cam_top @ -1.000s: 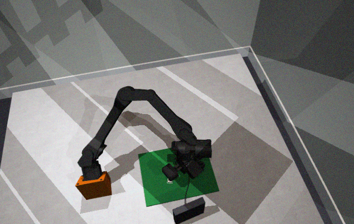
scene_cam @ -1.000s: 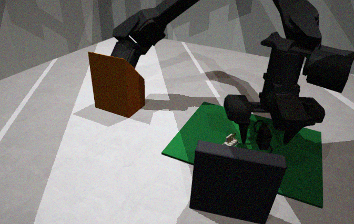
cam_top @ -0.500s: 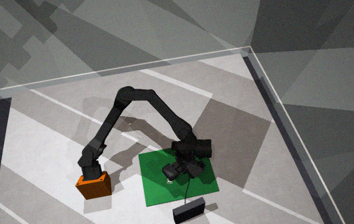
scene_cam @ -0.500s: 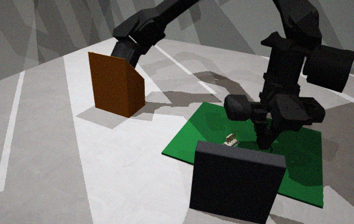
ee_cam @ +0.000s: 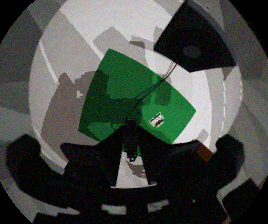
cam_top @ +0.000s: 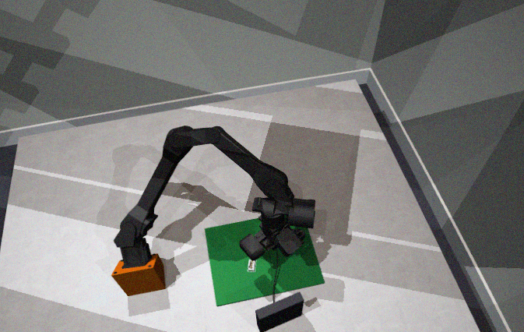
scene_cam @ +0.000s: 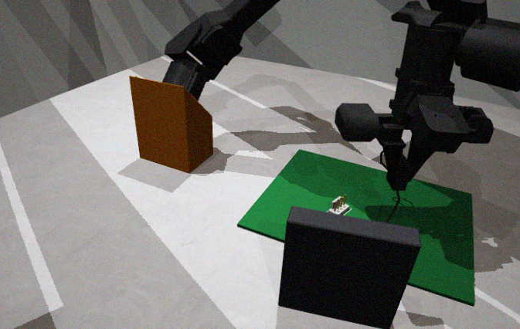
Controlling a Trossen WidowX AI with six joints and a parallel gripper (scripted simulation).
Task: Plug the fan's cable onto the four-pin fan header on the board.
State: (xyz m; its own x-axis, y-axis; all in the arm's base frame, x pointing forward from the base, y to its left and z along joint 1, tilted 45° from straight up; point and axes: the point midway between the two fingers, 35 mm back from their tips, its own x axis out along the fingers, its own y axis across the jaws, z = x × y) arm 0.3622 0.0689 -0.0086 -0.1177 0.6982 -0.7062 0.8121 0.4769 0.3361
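The green board lies 40 mm behind my gripper tip and 80 mm below it. Also, from my gripper tip: black fan box 10 mm behind, 180 mm to the right, 10 mm below; then black plug 10 mm to the left, 10 mm above.
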